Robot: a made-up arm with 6 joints. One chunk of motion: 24 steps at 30 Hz.
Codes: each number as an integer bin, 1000 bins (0 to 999) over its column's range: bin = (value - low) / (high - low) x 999, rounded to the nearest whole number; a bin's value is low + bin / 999 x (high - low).
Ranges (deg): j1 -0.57..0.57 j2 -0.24..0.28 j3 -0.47..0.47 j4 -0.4..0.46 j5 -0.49..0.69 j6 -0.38..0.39
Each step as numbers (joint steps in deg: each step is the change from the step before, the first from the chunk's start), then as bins.
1 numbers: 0.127 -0.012 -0.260 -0.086 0.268 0.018
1 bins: 611 438 223 365 642 516
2 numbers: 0.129 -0.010 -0.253 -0.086 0.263 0.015
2 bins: 613 442 231 365 637 512
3 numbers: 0.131 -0.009 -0.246 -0.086 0.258 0.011
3 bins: 614 444 238 365 633 507
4 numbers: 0.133 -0.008 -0.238 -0.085 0.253 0.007
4 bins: 616 446 247 366 629 502
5 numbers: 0.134 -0.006 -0.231 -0.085 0.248 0.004
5 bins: 617 450 254 366 625 498
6 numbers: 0.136 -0.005 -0.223 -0.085 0.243 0.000
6 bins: 619 451 263 366 621 493
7 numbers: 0.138 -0.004 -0.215 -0.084 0.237 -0.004
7 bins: 620 453 271 367 615 488
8 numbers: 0.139 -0.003 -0.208 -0.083 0.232 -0.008
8 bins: 621 455 278 368 611 483
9 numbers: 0.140 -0.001 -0.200 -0.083 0.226 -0.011
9 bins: 622 459 287 368 606 479
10 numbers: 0.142 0.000 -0.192 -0.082 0.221 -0.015
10 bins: 624 461 295 369 602 474
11 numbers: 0.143 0.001 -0.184 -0.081 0.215 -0.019
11 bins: 625 463 304 371 597 468
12 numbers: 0.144 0.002 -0.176 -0.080 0.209 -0.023
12 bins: 626 465 312 372 592 463
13 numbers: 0.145 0.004 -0.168 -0.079 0.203 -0.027
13 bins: 627 469 321 373 587 458
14 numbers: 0.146 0.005 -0.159 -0.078 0.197 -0.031
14 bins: 627 471 331 374 582 453
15 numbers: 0.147 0.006 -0.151 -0.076 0.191 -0.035
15 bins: 628 473 339 376 577 448
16 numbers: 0.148 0.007 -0.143 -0.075 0.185 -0.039
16 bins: 629 475 348 378 571 442
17 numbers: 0.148 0.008 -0.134 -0.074 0.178 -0.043
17 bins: 629 476 357 379 566 437
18 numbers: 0.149 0.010 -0.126 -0.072 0.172 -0.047
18 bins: 630 480 366 381 560 432
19 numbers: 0.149 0.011 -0.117 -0.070 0.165 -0.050
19 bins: 630 482 375 383 555 428
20 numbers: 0.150 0.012 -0.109 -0.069 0.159 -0.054
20 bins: 631 484 384 384 549 423
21 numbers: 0.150 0.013 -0.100 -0.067 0.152 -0.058
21 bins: 631 486 393 387 544 418
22 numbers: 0.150 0.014 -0.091 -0.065 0.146 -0.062
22 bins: 631 488 403 389 538 413
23 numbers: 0.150 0.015 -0.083 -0.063 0.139 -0.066
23 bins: 631 490 411 391 533 407
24 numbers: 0.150 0.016 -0.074 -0.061 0.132 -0.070
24 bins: 631 492 421 394 527 402
